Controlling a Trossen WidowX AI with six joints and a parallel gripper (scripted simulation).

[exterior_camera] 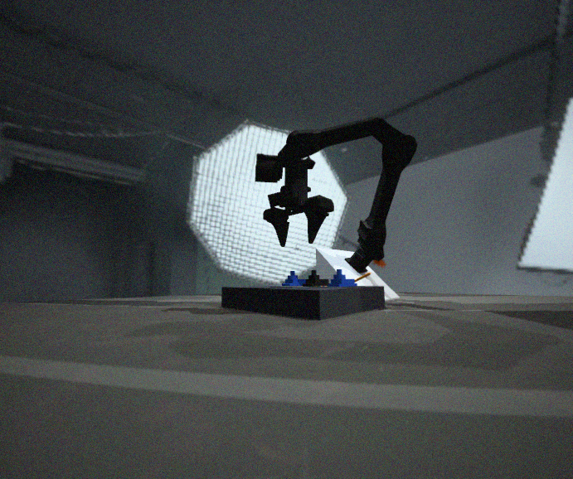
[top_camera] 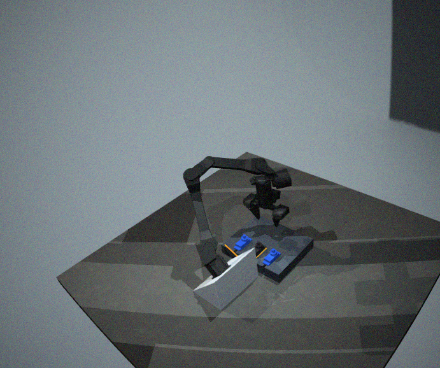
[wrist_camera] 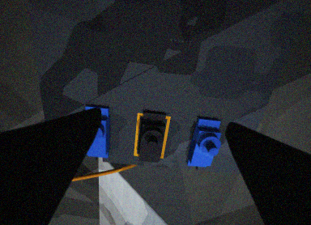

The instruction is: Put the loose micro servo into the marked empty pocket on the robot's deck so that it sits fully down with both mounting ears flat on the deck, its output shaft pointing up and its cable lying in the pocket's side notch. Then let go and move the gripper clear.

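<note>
Right now my gripper tip is 120 mm above the deck and 30 mm short of it.
</note>
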